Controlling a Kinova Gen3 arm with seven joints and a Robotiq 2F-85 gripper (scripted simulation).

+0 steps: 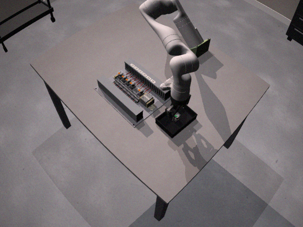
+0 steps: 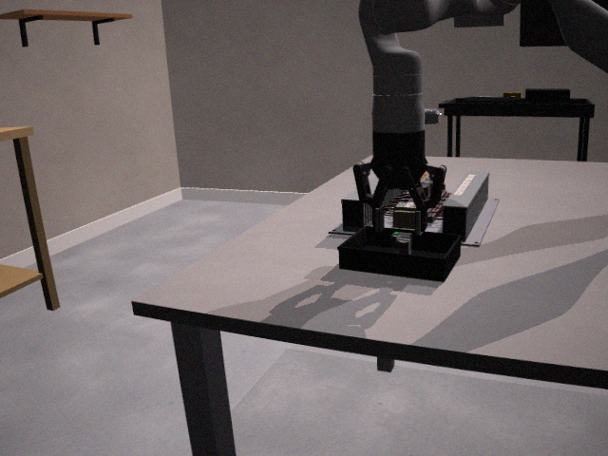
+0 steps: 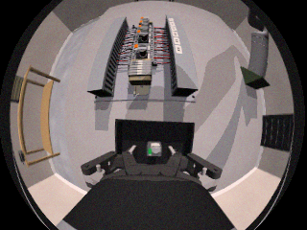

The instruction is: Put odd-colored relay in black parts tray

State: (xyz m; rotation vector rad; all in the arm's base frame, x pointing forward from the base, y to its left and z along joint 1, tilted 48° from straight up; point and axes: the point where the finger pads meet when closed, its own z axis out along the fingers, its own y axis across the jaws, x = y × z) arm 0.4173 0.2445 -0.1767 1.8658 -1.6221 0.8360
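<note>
Right now my hand is 5 cm above the black parts tray.
</note>
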